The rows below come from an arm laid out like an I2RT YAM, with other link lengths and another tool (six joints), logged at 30 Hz.
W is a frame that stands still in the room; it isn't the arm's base.
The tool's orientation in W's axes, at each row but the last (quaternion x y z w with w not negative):
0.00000, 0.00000, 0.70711, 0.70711
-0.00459, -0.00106, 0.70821, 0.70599
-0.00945, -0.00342, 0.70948, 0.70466
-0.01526, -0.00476, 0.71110, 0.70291
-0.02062, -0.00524, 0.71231, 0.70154
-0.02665, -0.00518, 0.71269, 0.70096
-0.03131, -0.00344, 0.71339, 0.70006
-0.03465, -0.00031, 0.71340, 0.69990
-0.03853, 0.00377, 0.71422, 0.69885
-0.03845, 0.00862, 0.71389, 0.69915
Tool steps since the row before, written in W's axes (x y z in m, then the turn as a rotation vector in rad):
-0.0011, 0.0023, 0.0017, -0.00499, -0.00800, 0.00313
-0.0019, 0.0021, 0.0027, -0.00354, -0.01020, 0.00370
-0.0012, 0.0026, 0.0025, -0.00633, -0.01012, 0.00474
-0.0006, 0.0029, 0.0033, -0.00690, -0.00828, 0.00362
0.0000, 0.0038, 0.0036, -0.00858, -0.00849, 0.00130
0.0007, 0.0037, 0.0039, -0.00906, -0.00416, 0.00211
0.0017, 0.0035, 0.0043, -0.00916, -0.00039, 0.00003
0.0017, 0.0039, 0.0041, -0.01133, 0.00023, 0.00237
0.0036, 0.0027, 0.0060, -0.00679, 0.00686, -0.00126
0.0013, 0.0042, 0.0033, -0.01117, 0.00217, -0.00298
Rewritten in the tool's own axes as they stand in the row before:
0.0023, 0.0011, 0.0017, -0.00800, 0.00499, 0.00313
0.0021, 0.0019, 0.0027, -0.01021, 0.00354, 0.00368
0.0026, 0.0011, 0.0025, -0.01012, 0.00631, 0.00477
0.0029, 0.0005, 0.0034, -0.00825, 0.00689, 0.00369
0.0037, -0.0002, 0.0037, -0.00839, 0.00866, 0.00143
0.0036, -0.0009, 0.0040, -0.00408, 0.00903, 0.00239
0.0033, -0.0020, 0.0043, -0.00023, 0.00915, 0.00047
0.0037, -0.0020, 0.0042, 0.00032, 0.01119, 0.00294
0.0023, -0.0039, 0.0060, 0.00706, 0.00668, -0.00051
0.0039, -0.0015, 0.0035, 0.00258, 0.01123, -0.00235

